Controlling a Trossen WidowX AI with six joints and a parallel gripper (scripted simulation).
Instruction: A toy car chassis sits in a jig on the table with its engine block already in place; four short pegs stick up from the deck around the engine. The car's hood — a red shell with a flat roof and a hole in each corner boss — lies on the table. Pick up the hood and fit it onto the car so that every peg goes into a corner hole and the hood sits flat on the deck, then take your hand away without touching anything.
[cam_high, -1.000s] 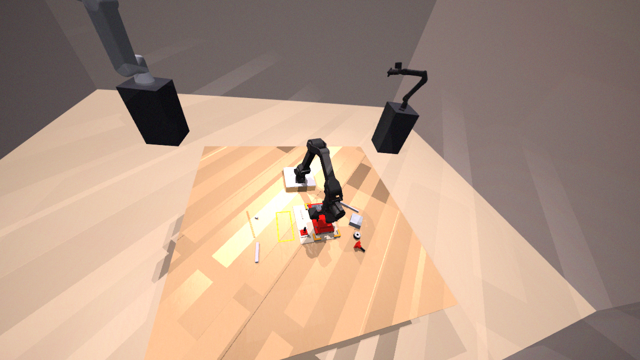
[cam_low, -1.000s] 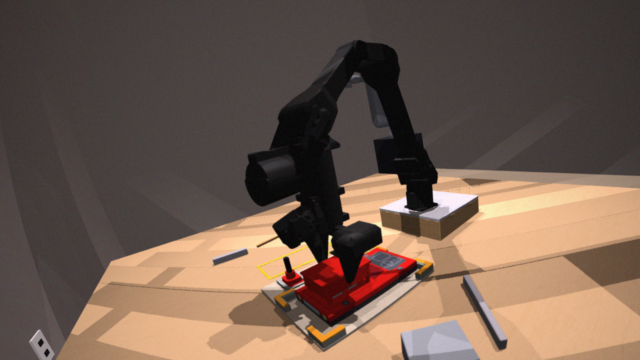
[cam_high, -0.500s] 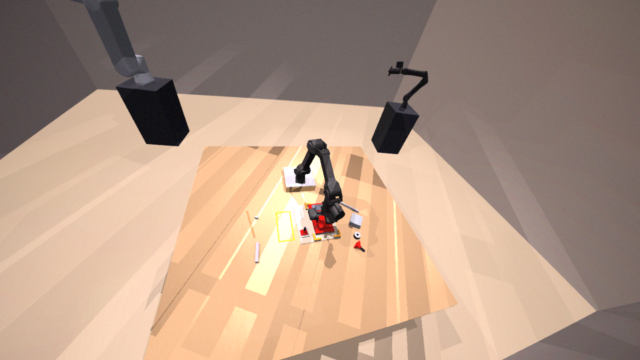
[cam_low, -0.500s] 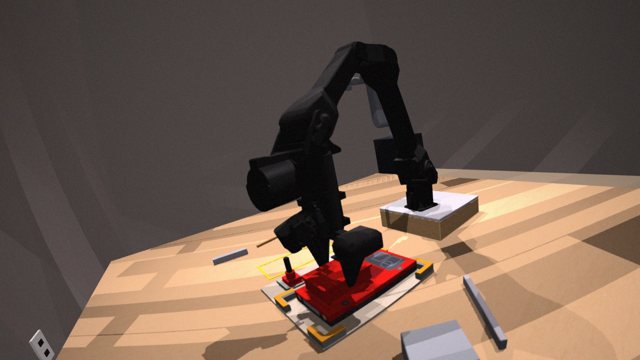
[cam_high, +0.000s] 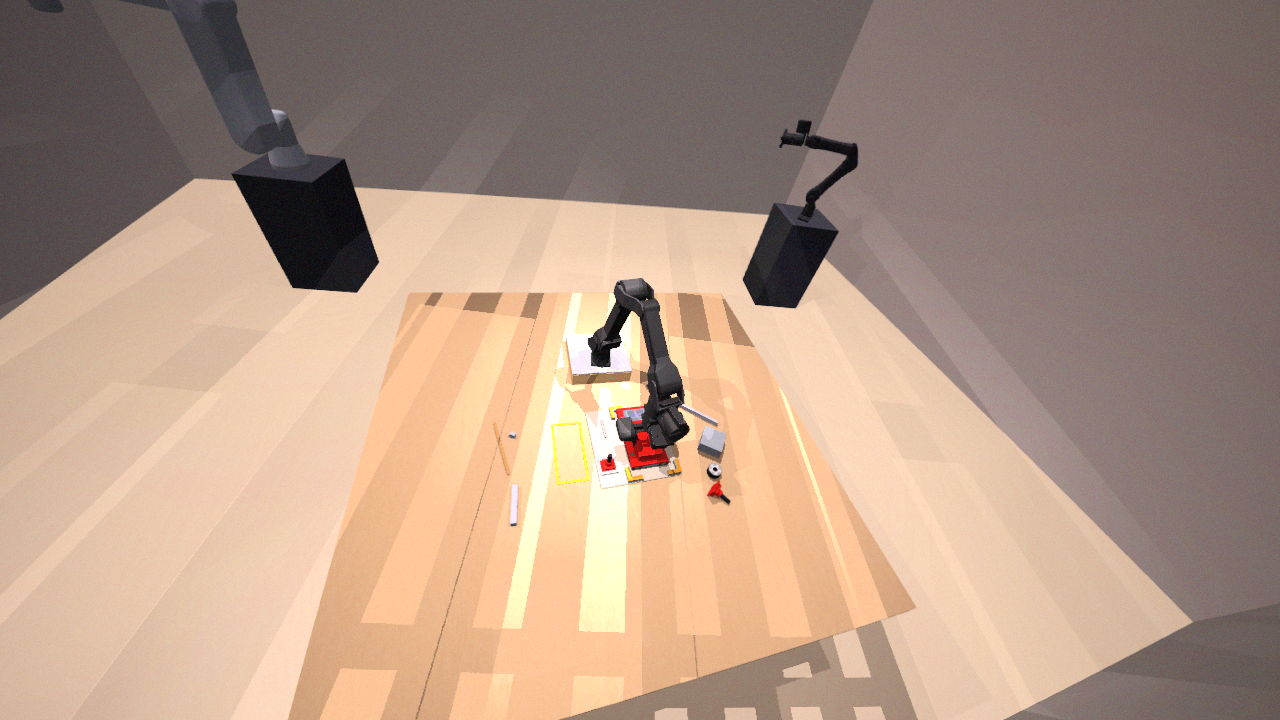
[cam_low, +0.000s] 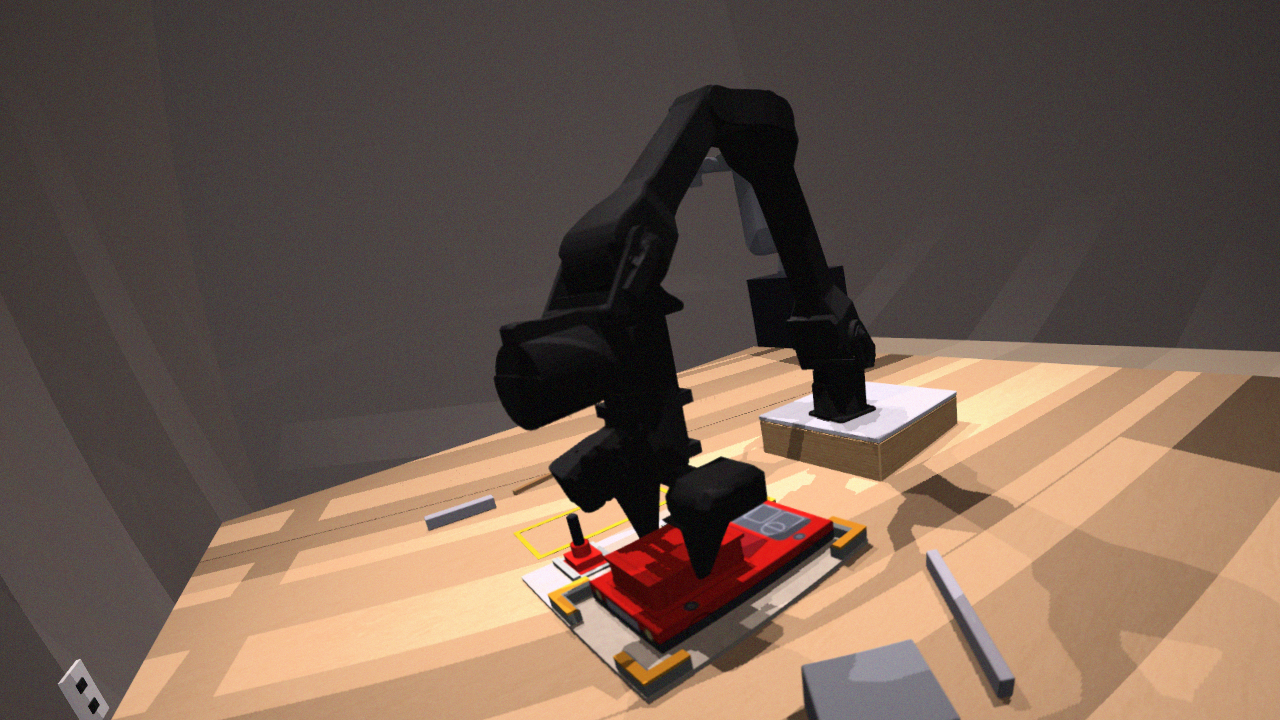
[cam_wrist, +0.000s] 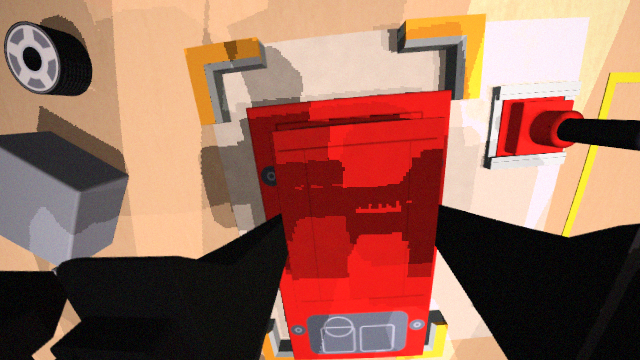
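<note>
Right now my gripper tip is 10 mm below the red hood. The rest, counted from my gripper tip: thin wooden stick 400 mm to the right, 30 mm below; grey engine block 10 mm to the left, 10 mm below.
</note>
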